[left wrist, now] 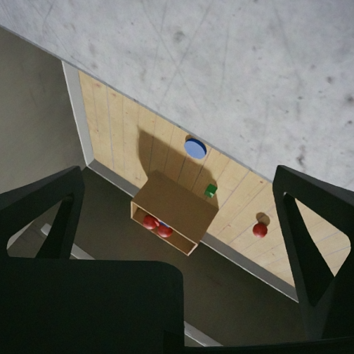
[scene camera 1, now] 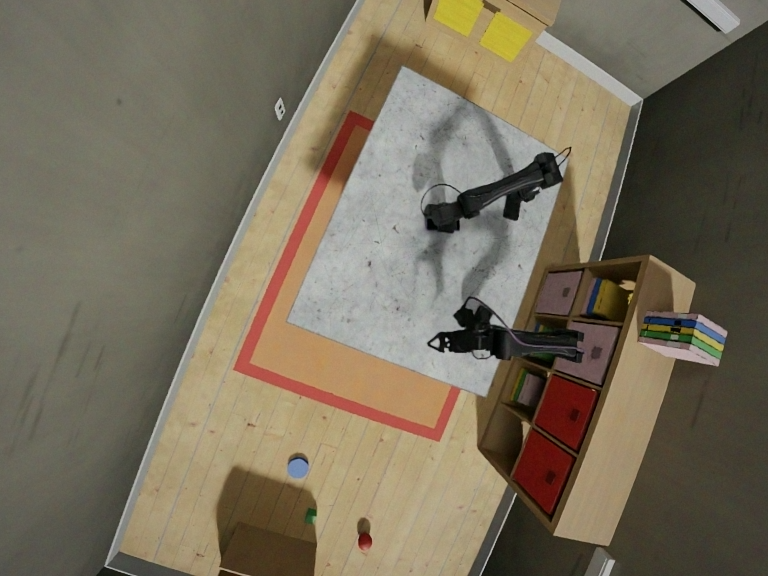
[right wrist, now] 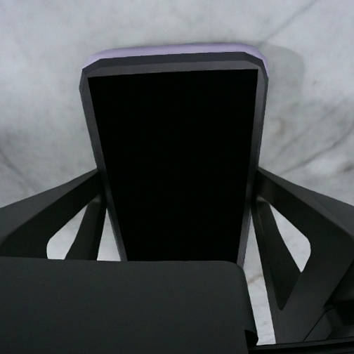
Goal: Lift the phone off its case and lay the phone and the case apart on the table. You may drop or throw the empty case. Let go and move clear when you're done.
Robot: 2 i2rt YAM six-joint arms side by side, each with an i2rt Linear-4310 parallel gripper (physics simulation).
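The dark phone (right wrist: 175,150) lies screen up in its case in the right wrist view. The lilac rim of the case (right wrist: 175,49) shows along the phone's top edge, and both are on the grey table (scene camera 1: 366,248) (left wrist: 240,65) (right wrist: 40,115). My right gripper (scene camera 1: 441,226) (right wrist: 178,176) points down over them; its fingertips are against the phone's two long sides, shut on it. The phone's near end is hidden by the gripper body, and phone and case are hidden under the arm in scene camera 1. My left gripper (scene camera 1: 433,342) (left wrist: 178,175) is open and empty above the table's lower part.
A cube shelf (scene camera 1: 586,396) with red and pink boxes stands beyond the table's right edge. An orange mat with a red border (scene camera 1: 310,384) lies under the table. A blue disc (scene camera 1: 297,467) (left wrist: 195,148), a green block (scene camera 1: 310,515) (left wrist: 211,190) and a red ball (scene camera 1: 364,541) (left wrist: 260,230) are on the floor.
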